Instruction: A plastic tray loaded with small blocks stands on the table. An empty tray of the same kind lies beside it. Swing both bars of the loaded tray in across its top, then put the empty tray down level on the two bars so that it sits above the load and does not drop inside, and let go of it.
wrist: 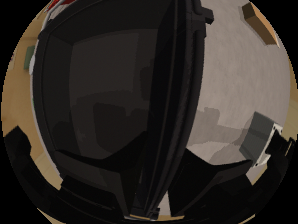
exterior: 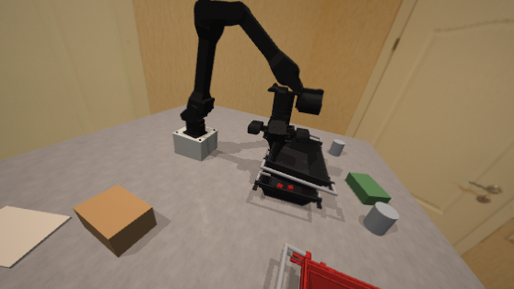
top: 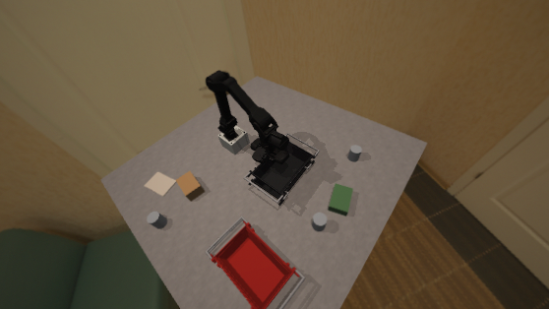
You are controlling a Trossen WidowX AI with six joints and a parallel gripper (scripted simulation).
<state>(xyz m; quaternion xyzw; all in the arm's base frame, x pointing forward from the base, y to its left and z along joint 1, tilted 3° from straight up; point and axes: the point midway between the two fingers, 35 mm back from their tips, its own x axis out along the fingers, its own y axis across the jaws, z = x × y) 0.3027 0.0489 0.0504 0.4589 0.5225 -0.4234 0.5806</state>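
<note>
Right now the black tray is 70 mm ahead of my gripper tip, 30 mm above it and 10 mm to the left of it. The rest, counted from my gripper tip: brown box: 370 mm to the right, 210 mm behind, 60 mm below; then green block: 330 mm ahead, 120 mm to the left, 70 mm below; then beige sheet: 490 mm to the right, 360 mm behind, 90 mm below.
</note>
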